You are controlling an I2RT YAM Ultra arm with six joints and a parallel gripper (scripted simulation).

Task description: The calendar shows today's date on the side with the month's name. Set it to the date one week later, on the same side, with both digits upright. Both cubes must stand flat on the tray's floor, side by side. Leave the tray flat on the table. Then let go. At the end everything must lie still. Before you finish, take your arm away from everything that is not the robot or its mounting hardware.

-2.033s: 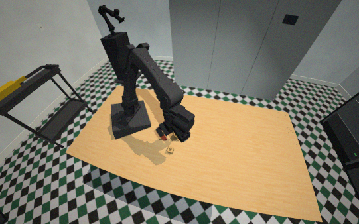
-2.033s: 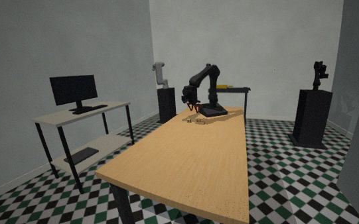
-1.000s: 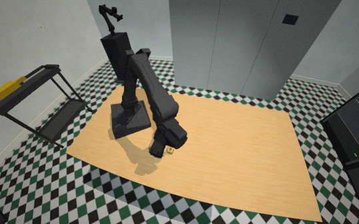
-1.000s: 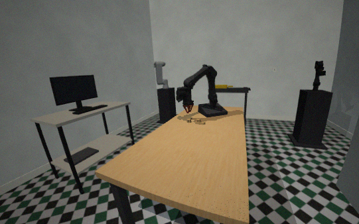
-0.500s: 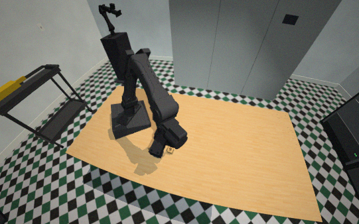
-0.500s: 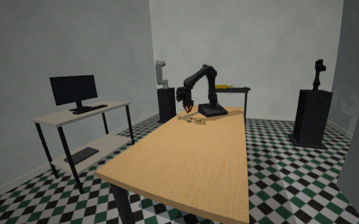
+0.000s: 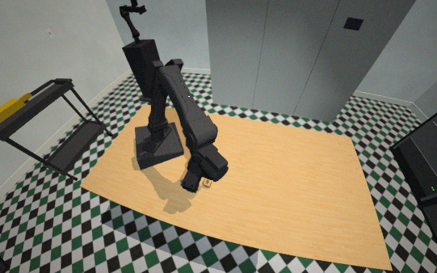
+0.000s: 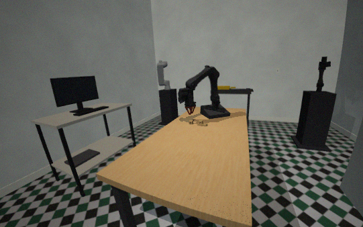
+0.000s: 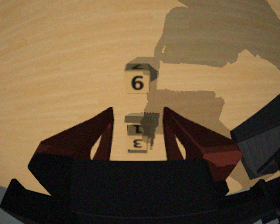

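My hand is 8 cm above the wooden cube. From my hand the other things lie so: wooden tray (11 cm to the left, 9 cm below).
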